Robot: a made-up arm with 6 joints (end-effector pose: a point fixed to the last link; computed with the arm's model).
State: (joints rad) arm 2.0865 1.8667 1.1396 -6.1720 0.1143 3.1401
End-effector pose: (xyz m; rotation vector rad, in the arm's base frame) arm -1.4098 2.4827 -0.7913 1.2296 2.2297 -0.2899
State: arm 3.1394 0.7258 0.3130 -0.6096 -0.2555 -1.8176
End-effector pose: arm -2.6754 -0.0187 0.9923 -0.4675 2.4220 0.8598
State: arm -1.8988 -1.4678 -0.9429 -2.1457 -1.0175 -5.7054
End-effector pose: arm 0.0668 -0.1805 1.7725 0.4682 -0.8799 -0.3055
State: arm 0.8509 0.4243 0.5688 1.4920 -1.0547 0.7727
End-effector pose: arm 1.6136 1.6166 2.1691 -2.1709 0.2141 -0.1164
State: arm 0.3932 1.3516 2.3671 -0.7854 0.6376 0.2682
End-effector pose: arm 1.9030 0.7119 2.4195 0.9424 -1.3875 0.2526
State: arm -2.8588 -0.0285 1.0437 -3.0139 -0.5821 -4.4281
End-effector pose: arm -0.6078 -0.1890 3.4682 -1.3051 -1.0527 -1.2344
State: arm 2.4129 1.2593 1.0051 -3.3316 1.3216 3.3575
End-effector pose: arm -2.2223 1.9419 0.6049 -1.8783 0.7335 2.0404
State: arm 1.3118 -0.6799 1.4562 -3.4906 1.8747 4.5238
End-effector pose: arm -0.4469 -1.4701 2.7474 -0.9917 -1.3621 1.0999
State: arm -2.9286 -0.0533 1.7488 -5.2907 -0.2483 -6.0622
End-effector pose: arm 0.5055 0.1451 3.4350 1.5085 -0.6370 1.6214
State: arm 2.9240 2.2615 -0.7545 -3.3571 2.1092 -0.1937
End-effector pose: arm 0.2873 -0.0955 -0.5765 0.0190 -2.0118 -0.1764
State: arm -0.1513 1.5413 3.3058 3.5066 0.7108 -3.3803
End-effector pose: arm 0.9536 -0.1855 2.1968 0.0074 -1.0846 -0.3708
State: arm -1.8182 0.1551 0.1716 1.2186 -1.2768 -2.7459
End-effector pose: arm -0.6289 -1.8664 2.0150 -0.4574 1.7762 2.3706
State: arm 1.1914 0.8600 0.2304 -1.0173 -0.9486 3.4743
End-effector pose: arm 0.8447 2.4358 0.5316 1.4443 1.6464 -2.1745
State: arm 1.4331 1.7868 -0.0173 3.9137 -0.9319 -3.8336
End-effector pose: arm 0.0930 1.3647 -1.4411 -0.3987 1.2525 1.7054
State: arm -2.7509 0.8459 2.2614 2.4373 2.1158 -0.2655
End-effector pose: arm -1.0814 -0.5472 2.8544 -1.1783 2.0791 0.0542
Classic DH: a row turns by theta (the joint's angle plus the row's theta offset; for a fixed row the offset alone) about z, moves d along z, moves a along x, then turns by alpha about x. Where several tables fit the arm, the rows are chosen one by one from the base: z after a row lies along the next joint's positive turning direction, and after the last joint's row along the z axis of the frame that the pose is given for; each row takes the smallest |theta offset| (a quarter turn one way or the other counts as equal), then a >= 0, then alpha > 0; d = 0 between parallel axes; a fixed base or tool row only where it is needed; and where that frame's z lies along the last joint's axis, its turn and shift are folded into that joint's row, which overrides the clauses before.
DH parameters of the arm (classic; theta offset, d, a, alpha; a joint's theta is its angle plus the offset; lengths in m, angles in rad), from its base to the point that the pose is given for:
joint 1: 0 0.53 0.16 -1.5708
joint 2: -1.5708 0 1.28 3.1416
joint 3: 0 0 0.25 -1.5708
joint 4: 0 -1.56 0 1.5708
joint 5: 0 0 0 -1.5708
joint 6: 1.5708 -0.17 0 1.5708
tool (fixed): -1.5708 0 0 0

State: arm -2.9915 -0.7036 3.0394 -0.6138 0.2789 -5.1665
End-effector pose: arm 1.9004 0.3147 0.2932 2.4027 0.6606 -0.9729
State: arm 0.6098 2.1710 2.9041 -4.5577 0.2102 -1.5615
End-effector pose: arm 1.8944 1.3662 1.1439 -0.0080 -0.7672 0.7206
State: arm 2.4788 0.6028 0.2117 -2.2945 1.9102 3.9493
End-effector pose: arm -1.7631 1.5286 1.1443 -3.0145 -0.3500 0.7316
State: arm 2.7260 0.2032 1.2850 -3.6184 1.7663 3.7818
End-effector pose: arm -0.9876 0.3521 3.1795 0.8213 0.5823 -2.6865
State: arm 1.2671 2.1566 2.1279 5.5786 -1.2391 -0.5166
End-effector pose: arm 0.7514 2.7459 -0.0965 0.0699 1.8126 1.0350
